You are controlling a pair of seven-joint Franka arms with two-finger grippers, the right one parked.
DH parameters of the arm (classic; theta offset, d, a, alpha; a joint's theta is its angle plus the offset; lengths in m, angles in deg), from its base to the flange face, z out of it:
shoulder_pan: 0 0.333 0 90
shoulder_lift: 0 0 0 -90
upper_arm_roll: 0 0.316 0.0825 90
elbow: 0 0 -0.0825 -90
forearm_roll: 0 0.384 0 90
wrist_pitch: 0 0 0.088 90
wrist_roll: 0 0.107 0 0
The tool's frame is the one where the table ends.
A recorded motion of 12 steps. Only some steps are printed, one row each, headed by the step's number.
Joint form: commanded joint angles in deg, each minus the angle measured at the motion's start. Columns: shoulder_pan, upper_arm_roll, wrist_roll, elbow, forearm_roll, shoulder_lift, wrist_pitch.
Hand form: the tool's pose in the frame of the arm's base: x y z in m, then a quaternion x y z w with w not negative. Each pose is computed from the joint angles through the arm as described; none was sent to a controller.
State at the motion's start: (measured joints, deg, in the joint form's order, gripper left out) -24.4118 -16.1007 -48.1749 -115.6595 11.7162 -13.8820 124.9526
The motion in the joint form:
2: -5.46 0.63 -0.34 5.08 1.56 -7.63 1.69
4: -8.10 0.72 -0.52 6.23 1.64 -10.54 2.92
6: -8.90 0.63 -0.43 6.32 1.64 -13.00 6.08
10: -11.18 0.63 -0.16 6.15 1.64 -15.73 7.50
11: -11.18 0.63 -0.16 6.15 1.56 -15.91 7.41
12: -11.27 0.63 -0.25 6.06 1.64 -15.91 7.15
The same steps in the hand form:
2: 0.4402 -0.4244 0.2934 -0.99772 0.03812 -0.00397 0.05547
4: 0.4249 -0.4483 0.2730 -0.99682 0.05940 0.00252 0.05299
6: 0.4191 -0.4588 0.2524 -0.99675 0.06935 0.00369 0.04084
10: 0.3975 -0.4743 0.2245 -0.99458 0.09266 0.01723 0.04397
11: 0.3971 -0.4739 0.2225 -0.99453 0.09220 0.01944 0.04509
12: 0.3957 -0.4737 0.2216 -0.99432 0.09277 0.02088 0.04779

